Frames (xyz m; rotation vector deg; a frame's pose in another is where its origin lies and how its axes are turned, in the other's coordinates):
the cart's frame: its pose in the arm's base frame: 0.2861 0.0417 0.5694 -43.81 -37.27 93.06
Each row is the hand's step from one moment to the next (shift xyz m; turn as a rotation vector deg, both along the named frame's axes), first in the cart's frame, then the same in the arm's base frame.
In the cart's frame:
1: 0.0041 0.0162 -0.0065 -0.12 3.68 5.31
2: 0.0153 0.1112 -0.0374 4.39 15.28 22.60
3: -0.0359 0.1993 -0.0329 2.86 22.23 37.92
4: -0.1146 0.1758 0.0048 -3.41 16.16 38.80
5: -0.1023 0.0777 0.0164 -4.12 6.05 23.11
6: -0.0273 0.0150 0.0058 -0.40 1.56 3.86
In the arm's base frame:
1: -0.0055 0.0012 -0.0170 -6.39 -0.82 0.56
2: -0.0418 -0.0044 -0.1106 -27.52 1.42 2.03
3: -0.0939 -0.0704 -0.1682 -43.53 -1.45 6.60
4: -0.0992 -0.1440 -0.1161 -39.70 -6.55 12.62
5: -0.0488 -0.1146 -0.0354 -21.18 -5.32 10.52
6: -0.0106 -0.0296 -0.0042 -3.91 -0.70 1.30

